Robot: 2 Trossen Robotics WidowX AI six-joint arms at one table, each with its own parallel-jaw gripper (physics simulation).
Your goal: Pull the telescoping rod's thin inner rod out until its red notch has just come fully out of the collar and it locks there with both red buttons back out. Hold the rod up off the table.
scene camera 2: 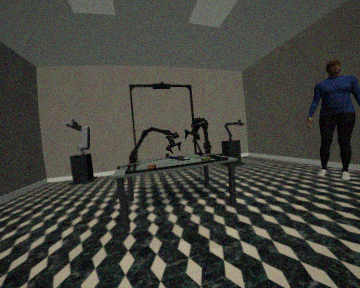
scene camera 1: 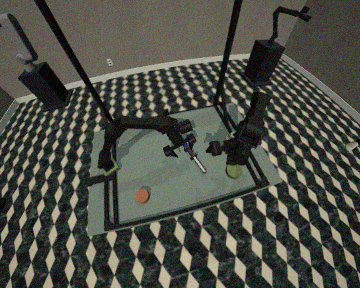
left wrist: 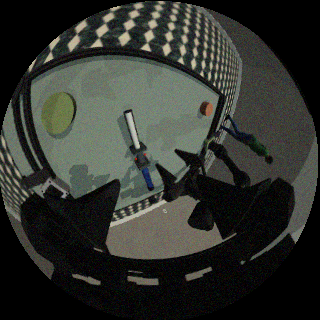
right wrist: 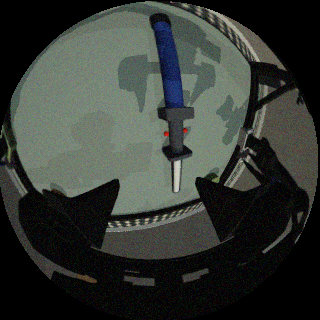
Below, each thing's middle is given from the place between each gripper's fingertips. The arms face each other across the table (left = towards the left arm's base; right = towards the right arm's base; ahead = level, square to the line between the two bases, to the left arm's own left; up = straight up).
My left hand is 200 mm above the telescoping rod point(right wrist: 174, 112), 170 mm past it and 80 mm to the left of it.
I see my right gripper 8 cm past the telescoping rod, 4 cm to the right of it and 8 cm above it.
